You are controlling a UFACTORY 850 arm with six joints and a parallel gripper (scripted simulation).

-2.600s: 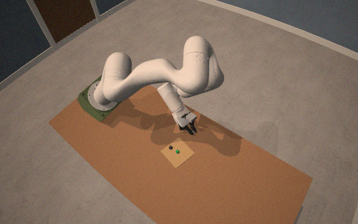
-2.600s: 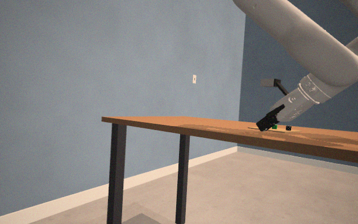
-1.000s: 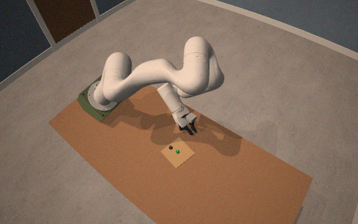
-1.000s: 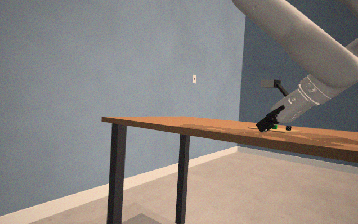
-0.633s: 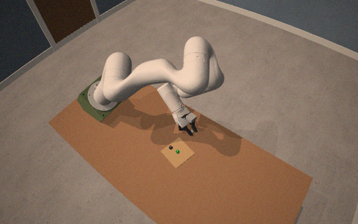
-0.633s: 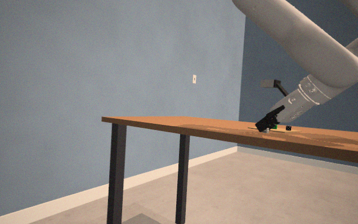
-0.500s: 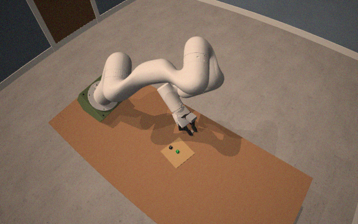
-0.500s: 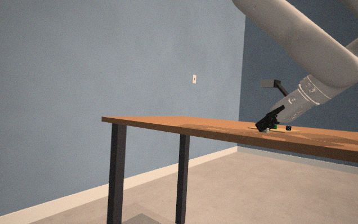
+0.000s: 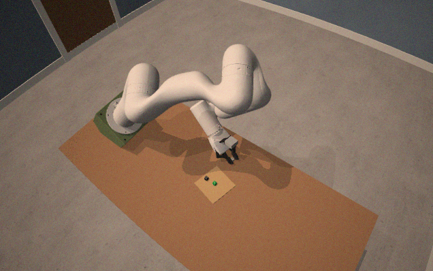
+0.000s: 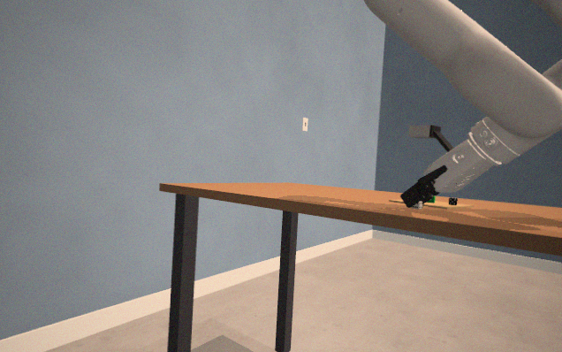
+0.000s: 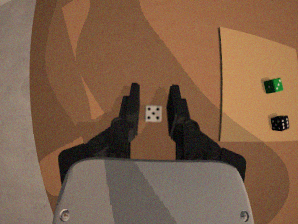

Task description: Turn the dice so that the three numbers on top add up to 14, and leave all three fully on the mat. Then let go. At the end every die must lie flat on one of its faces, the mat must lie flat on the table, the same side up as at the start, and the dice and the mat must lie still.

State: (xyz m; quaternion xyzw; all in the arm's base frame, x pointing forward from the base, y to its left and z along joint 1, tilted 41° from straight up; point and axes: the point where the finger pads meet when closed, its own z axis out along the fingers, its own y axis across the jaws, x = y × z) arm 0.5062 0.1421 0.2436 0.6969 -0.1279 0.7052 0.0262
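Right now my hand is 2 cm above the white die. The rest, counted from my hand: black die: 5 cm behind, 15 cm to the right, 1 cm below; green die: 1 cm behind, 15 cm to the right, 1 cm below; mat: 1 cm behind, 15 cm to the right, 2 cm below.
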